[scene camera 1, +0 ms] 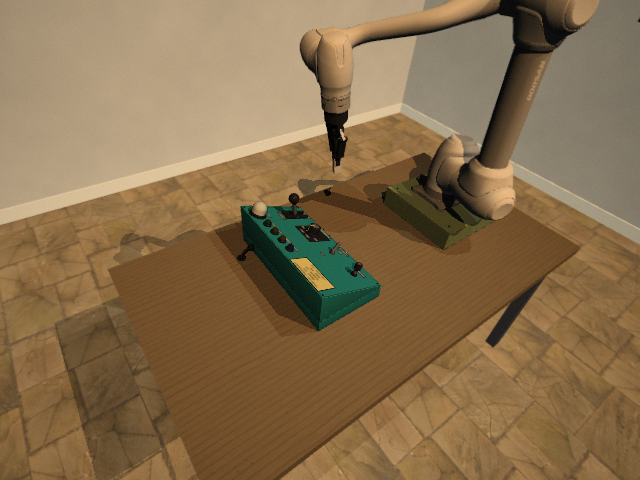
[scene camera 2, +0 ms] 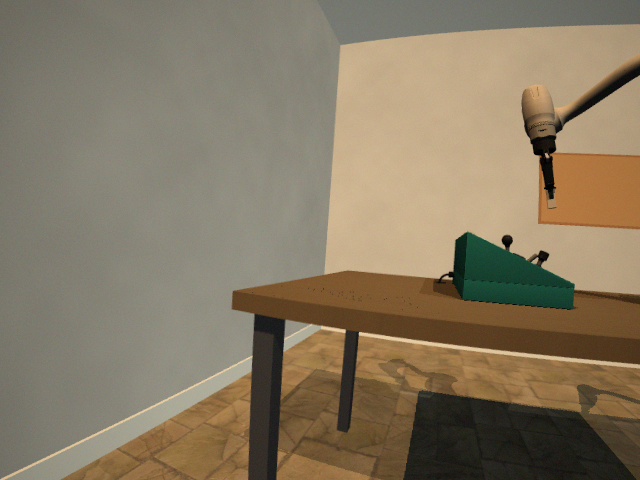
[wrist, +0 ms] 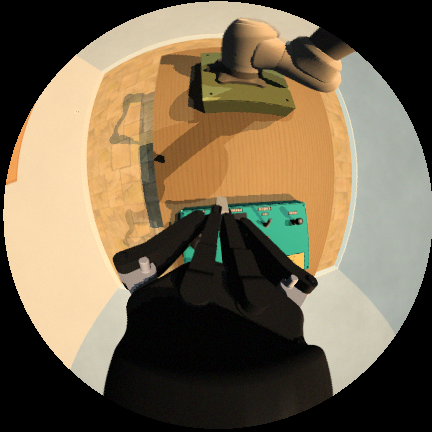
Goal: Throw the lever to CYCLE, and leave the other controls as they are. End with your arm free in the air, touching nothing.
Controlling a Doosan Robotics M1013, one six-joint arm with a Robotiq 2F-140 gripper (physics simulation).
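Frame: origin at the arm's base, x ahead, y left, z up, level; metres.
Seen in the pictures: gripper, fingertip midpoint: (scene camera 1: 337,171) (scene camera 2: 552,208) (wrist: 219,203); arm's base at its link origin: (scene camera 1: 439,195) (wrist: 240,71).
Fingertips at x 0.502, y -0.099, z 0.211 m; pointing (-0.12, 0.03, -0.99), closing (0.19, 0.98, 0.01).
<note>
Offsets run from my fingertips to a thing's top centre. "*": to the spot under its first point. Level surfaces: height alone.
The green console (scene camera 1: 343,273) (scene camera 2: 511,284) (wrist: 285,242) stands on the table. Its black ball-topped lever @[dx +0.135, dy -0.067, dz -0.095 m] (scene camera 1: 294,198) (scene camera 2: 507,239) rises from a dark slotted plate at the far end. In scene camera 2 the lever looks nearly upright, so it leans toward the console's tall side relative to the sloping top. In the wrist view the fingers hide it. The HOLD and CYCLE labels cannot be read. My gripper (scene camera 1: 334,167) (scene camera 2: 551,202) (wrist: 219,203) is shut and empty, in the air above the console's height and apart from the lever.
The console also bears a white dome @[* dx +0.282, dy -0.053, dz -0.097 m] (scene camera 1: 259,208), a rotary knob @[dx +0.116, dy +0.052, dz -0.161 m] (scene camera 1: 312,230), a toggle @[dx +0.101, dy +0.172, dz -0.161 m] (scene camera 1: 336,248) (wrist: 266,222), a black-knobbed control @[dx +0.106, dy +0.292, dz -0.154 m] (scene camera 1: 357,268) (wrist: 298,221) and several buttons. The arm's olive base block (scene camera 1: 413,209) (wrist: 240,104) stands on the table @[dz -0.289 m] (scene camera 1: 258,387) (scene camera 2: 361,310) (wrist: 275,160).
</note>
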